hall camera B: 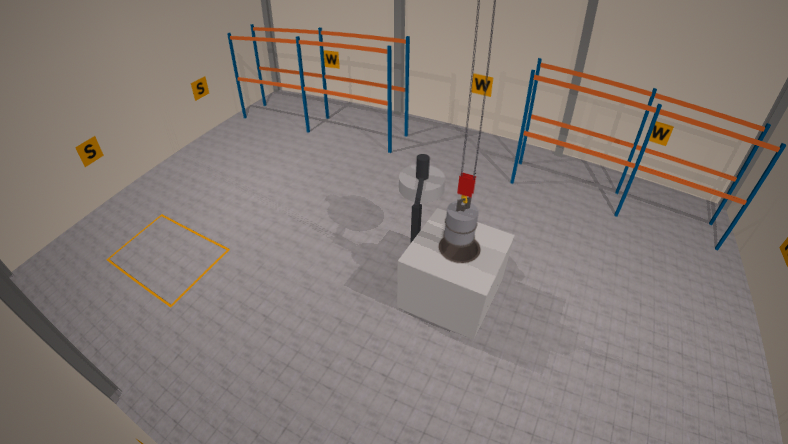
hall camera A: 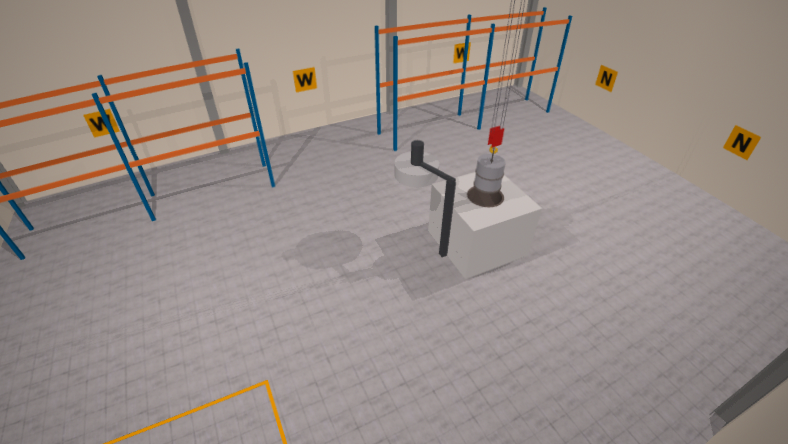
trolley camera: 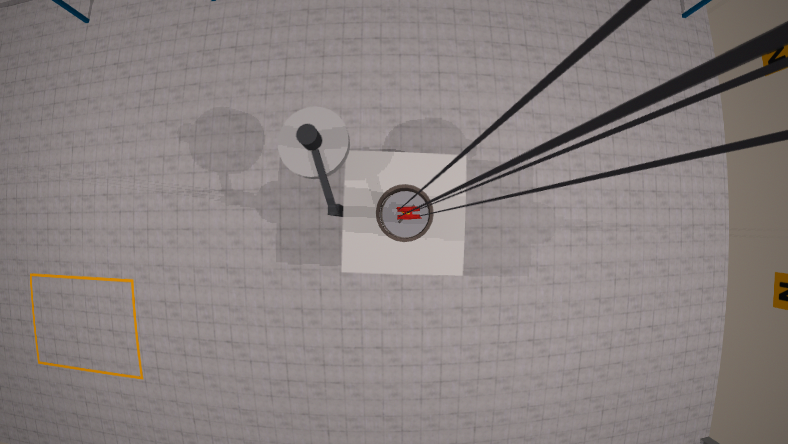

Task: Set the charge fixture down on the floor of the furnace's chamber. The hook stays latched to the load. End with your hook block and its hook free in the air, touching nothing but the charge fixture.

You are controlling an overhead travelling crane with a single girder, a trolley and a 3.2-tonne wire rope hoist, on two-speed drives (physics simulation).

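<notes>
The charge fixture (hall camera A: 489, 172) (hall camera B: 460, 225) (trolley camera: 405, 230), a grey ribbed cylinder, hangs upright with its lower part inside the round opening in the top of the white furnace (hall camera A: 501, 245) (hall camera B: 441, 297) (trolley camera: 402, 259). Its upper part stands above the brown rim (hall camera A: 485, 202) (hall camera B: 459, 255) (trolley camera: 404, 239). In the trolley camera it looks about centred within the rim. Its bottom and the chamber floor are hidden. My hook (hall camera A: 493, 150) (hall camera B: 464, 199) (trolley camera: 408, 212) is latched to the fixture's top. The red hook block (hall camera A: 495, 136) (hall camera B: 466, 184) is in the air above it.
A round pale lid (hall camera A: 413, 172) (hall camera B: 413, 186) (trolley camera: 336, 132) is swung aside on a dark post and arm (hall camera A: 447, 215) (hall camera B: 416, 220) (trolley camera: 324, 179) beside the furnace. Blue and orange racks (hall camera A: 395, 93) (hall camera B: 389, 99) stand along the W wall. A yellow square (hall camera B: 194, 232) (trolley camera: 81, 277) marks the floor.
</notes>
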